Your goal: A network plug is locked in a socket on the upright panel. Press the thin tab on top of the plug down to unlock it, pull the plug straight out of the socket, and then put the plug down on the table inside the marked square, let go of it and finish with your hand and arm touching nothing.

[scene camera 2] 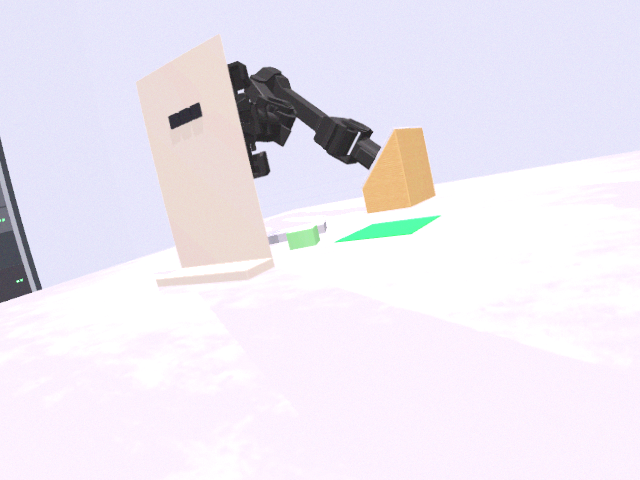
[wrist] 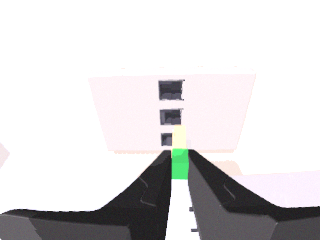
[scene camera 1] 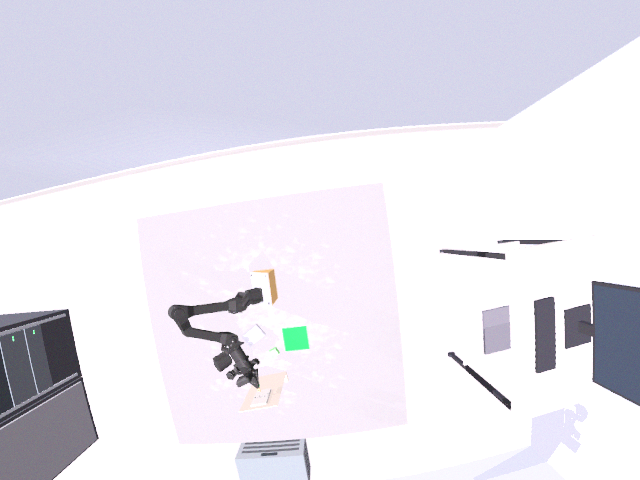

Labels:
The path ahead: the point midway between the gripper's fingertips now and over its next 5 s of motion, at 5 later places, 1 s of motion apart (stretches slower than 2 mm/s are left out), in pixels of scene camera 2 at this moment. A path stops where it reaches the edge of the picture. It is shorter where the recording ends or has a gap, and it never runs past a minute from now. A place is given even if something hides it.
My gripper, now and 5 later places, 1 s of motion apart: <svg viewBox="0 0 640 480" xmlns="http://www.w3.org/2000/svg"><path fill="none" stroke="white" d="M213 118L219 119L225 119L229 89L270 101L335 138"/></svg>

